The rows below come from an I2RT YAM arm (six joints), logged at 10 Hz.
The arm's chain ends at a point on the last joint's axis. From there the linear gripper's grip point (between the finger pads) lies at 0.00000 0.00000 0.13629 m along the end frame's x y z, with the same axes.
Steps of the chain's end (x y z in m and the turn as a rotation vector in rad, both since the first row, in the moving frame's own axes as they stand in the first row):
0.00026, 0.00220, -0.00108, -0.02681, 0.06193, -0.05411
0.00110, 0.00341, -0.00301, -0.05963, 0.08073, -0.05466
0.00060, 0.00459, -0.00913, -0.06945, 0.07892, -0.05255
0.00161, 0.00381, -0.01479, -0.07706, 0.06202, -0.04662
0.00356, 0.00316, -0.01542, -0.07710, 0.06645, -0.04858
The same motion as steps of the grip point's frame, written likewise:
0.00879, 0.00562, -0.00139, -0.02681, 0.06193, -0.05411
0.01230, 0.01122, -0.00370, -0.05963, 0.08073, -0.05466
0.01158, 0.01375, -0.00988, -0.06945, 0.07892, -0.05255
0.01029, 0.01409, -0.01546, -0.07706, 0.06202, -0.04662
0.01285, 0.01343, -0.01613, -0.07710, 0.06645, -0.04858

